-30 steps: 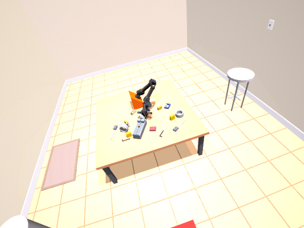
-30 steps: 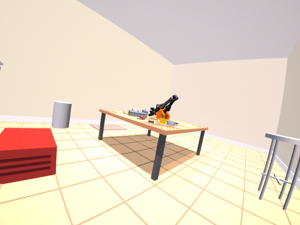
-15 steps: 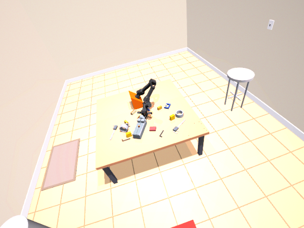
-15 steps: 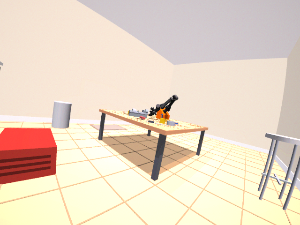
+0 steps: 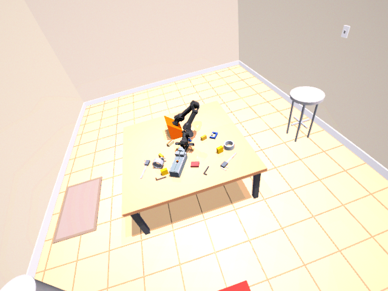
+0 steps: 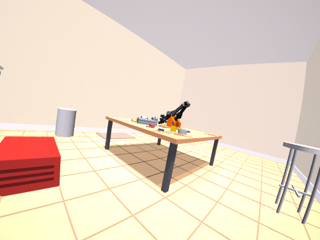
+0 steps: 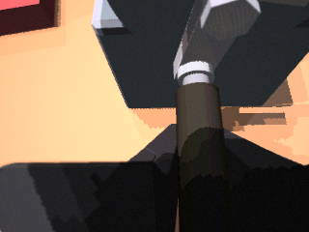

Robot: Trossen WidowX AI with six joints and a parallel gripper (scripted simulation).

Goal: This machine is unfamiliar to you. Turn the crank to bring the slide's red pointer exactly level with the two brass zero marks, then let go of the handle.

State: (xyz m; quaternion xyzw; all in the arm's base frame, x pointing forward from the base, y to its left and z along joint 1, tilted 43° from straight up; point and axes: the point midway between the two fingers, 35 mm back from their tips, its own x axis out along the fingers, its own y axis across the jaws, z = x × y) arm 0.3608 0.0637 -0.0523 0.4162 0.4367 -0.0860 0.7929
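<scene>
My gripper tip is 30 mm below the dark crank handle, 20 mm past it and 10 mm to the right of it. The rest, counted from my gripper tip: red pointer 140 mm ahead, 90 mm to the right, 50 mm above; red block 180 mm ahead, 60 mm to the left, 20 mm below.
</scene>
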